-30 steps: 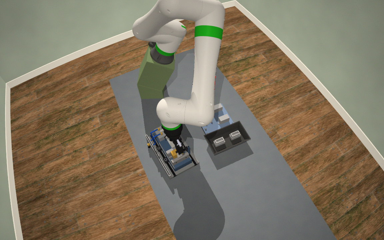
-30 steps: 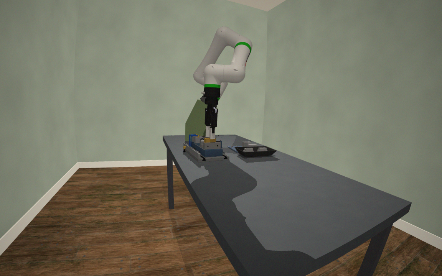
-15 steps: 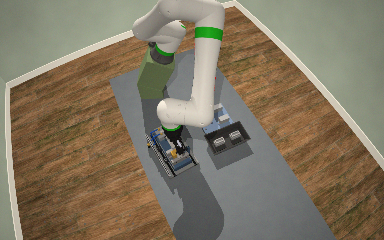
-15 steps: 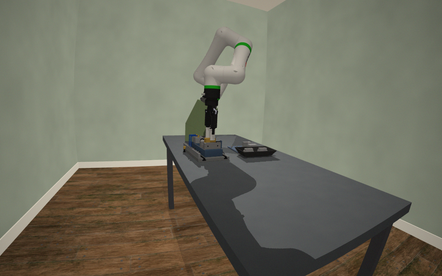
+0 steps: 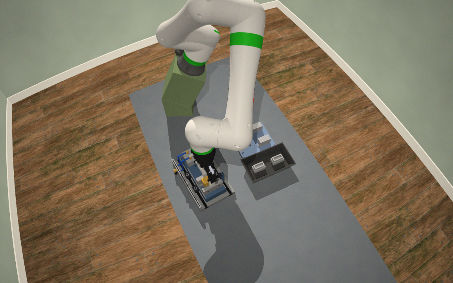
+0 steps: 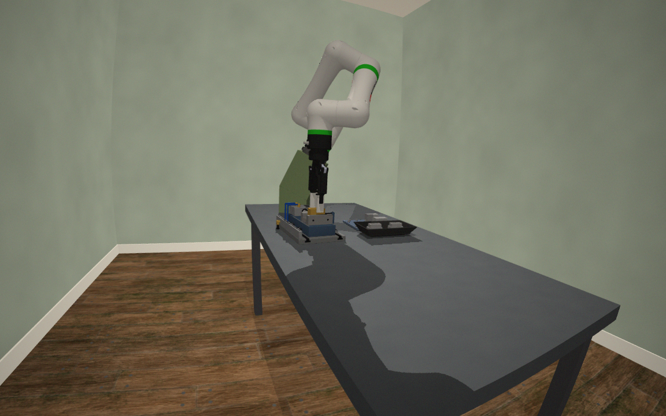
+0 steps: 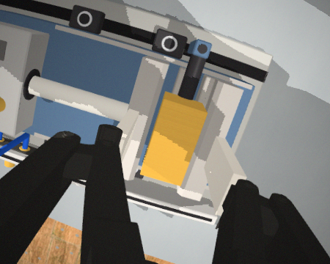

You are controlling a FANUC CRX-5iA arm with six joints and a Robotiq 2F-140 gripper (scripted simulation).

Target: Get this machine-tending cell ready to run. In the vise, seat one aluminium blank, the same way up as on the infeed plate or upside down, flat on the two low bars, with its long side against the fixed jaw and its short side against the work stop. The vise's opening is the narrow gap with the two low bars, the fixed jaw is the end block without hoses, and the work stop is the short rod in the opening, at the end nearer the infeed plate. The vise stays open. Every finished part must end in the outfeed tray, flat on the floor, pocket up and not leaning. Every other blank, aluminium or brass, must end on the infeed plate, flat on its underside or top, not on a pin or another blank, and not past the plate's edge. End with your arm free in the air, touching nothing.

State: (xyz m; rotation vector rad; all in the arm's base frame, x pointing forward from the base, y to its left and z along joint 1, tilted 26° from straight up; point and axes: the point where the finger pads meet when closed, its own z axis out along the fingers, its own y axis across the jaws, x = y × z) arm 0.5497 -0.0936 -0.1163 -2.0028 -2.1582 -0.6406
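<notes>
Right now the brass blank is 4 cm below my hand. From my hand the other things lie so: fixed jaw: 6 cm below, 3 cm ahead; then work stop rod: 5 cm to the left, 5 cm below, 1 cm behind; then moving jaw: 6 cm below, 3 cm behind.
</notes>
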